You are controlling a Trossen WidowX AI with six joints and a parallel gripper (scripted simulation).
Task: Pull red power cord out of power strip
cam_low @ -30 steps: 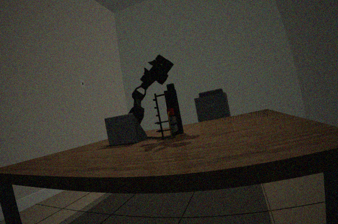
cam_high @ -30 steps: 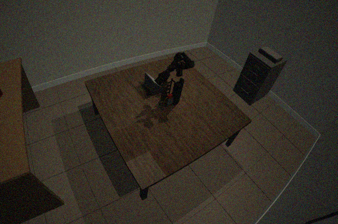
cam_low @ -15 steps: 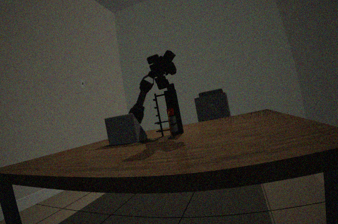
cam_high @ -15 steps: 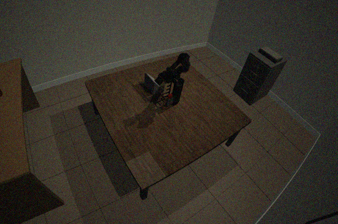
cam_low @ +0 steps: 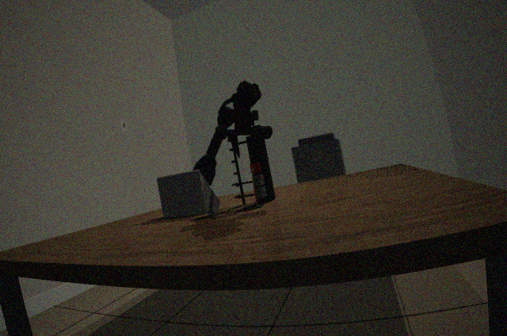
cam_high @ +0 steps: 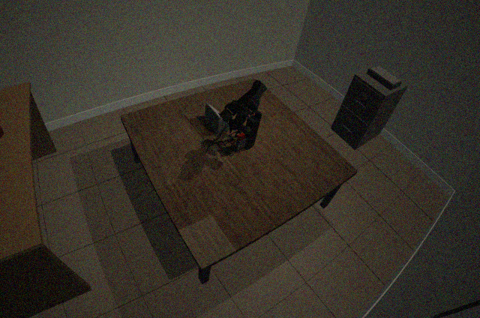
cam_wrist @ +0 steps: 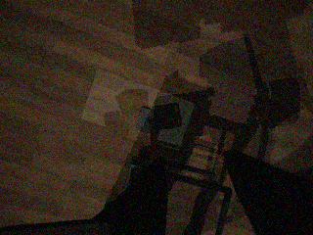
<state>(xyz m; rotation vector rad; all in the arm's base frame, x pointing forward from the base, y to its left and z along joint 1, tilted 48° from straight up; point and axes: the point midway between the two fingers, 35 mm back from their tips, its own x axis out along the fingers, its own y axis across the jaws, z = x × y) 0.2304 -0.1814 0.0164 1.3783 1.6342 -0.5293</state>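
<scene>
Right now the red plug is 10 mm ahead of my gripper tip, 80 mm to the left of it and 30 mm below it.
</scene>
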